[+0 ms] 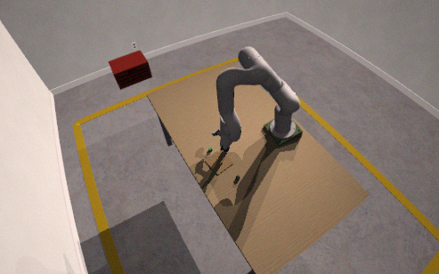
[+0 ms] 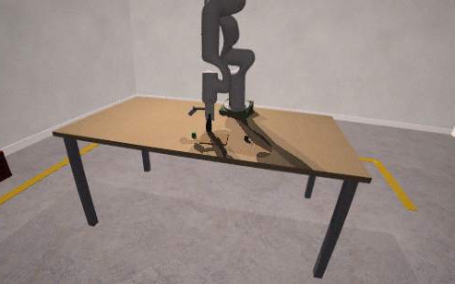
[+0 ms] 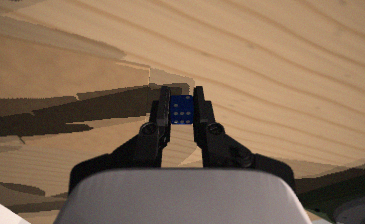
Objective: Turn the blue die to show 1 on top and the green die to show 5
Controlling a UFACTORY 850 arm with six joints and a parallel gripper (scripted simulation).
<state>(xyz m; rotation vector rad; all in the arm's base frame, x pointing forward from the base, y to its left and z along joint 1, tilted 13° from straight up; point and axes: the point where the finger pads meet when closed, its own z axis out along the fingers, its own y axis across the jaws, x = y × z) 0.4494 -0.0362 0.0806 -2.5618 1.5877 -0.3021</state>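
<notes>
My hand is 10 cm short of the green die, 5 cm to the left of it and 2 cm above it. Round my hand: mat (9 cm ahead, 7 cm to the left, 2 cm below); black die (23 cm to the left, 3 cm ahead, 2 cm below); blue die (1 cm to the left, 1 cm below).
</notes>
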